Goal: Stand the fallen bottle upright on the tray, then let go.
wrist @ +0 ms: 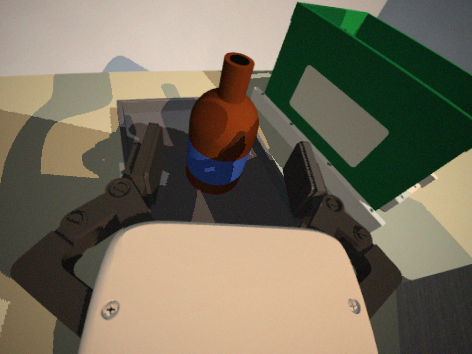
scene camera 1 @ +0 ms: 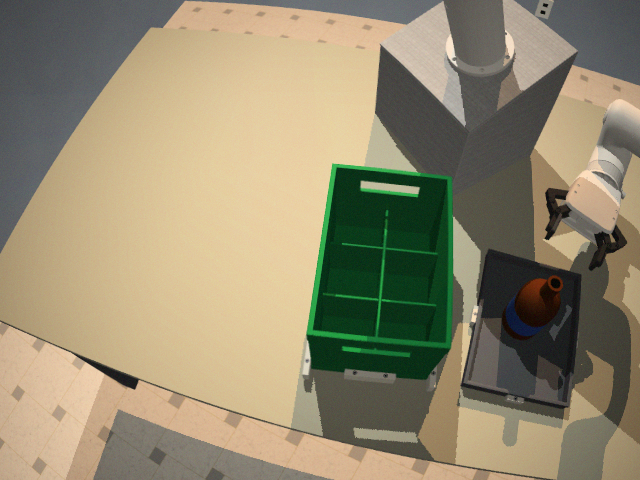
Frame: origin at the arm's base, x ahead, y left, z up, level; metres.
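Seen in the pictures: gripper, fingertip midpoint: (wrist: 229, 148) (scene camera 1: 571, 251); arm's base, link origin: (scene camera 1: 480, 49).
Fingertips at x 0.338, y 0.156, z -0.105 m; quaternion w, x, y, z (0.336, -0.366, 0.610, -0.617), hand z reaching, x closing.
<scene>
Pixels of each thing's top centre, then the offset from my fingertips to it.
- brown bottle, top centre: (wrist: 239, 59) (scene camera 1: 555, 283) 0.069 m ahead, 0.047 m right, 0.020 m up
- dark tray, top centre: (wrist: 204, 155) (scene camera 1: 529, 325) 0.085 m ahead, 0.039 m right, 0.114 m down
- green crate, top centre: (scene camera 1: 387, 247) (wrist: 408, 50) 0.045 m ahead, 0.305 m right, 0.036 m up
A brown bottle (scene camera 1: 536, 304) (wrist: 223, 124) with a blue band stands upright on its base, its open neck pointing up. It is inside the dark tray (scene camera 1: 467, 361) (wrist: 131, 104), apart from the tray's walls. My gripper (scene camera 1: 572, 253) (wrist: 229, 148) is open and empty. In the scene view it is off the tray's back right side, clear of the bottle. In the wrist view the bottle shows beyond the fingers and between them, touching neither.
A green crate (scene camera 1: 448, 268) (wrist: 320, 60) with empty compartments stands to the left of the tray in the scene view, held by light brackets (scene camera 1: 369, 376). The grey robot pedestal (scene camera 1: 421, 95) stands behind the crate.
</scene>
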